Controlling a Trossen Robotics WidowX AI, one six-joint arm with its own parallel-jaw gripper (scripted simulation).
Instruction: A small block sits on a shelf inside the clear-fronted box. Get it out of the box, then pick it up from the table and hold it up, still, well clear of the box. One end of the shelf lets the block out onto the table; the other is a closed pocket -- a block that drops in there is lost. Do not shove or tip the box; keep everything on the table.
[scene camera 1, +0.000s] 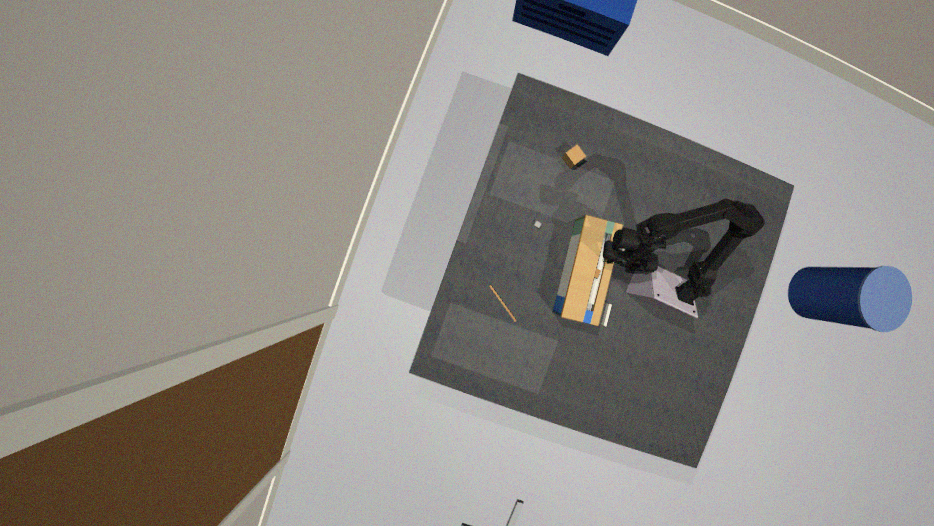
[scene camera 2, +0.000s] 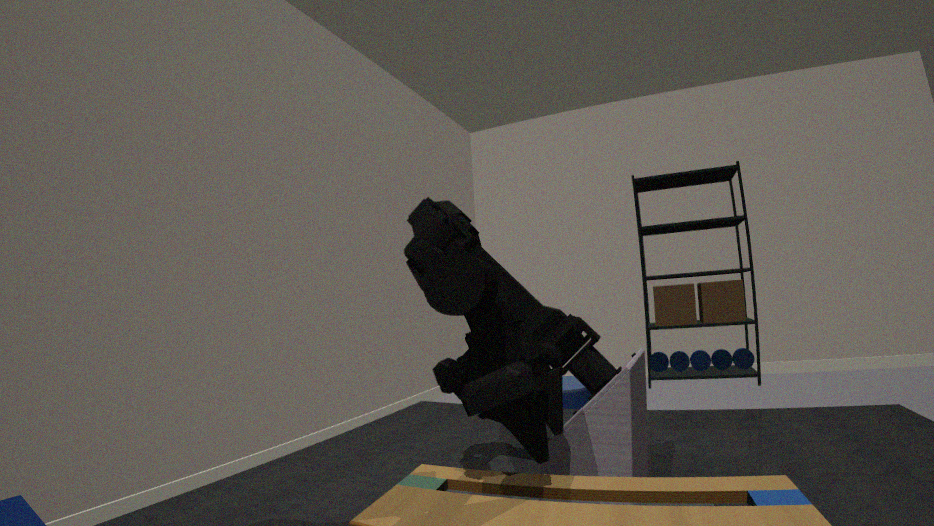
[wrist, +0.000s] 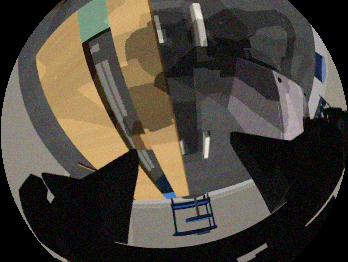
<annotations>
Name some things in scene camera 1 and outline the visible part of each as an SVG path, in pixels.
The gripper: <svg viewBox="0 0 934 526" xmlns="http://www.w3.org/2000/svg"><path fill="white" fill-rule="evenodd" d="M604 243L603 257L607 259L607 263L615 262L615 259L620 257L625 259L625 261L633 263L628 267L628 270L653 273L658 269L657 254L649 253L649 255L643 256L637 253L636 250L620 250L618 247L613 246L613 241L606 240Z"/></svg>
A box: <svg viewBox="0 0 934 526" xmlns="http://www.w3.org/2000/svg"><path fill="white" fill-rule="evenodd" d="M609 303L606 303L601 323L605 327L607 327L612 306ZM585 215L575 219L552 313L564 318L598 326L614 262L607 263L607 259L603 257L604 243L606 240L613 241L615 232L622 229L622 224ZM596 268L601 270L598 279L594 278Z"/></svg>
</annotations>
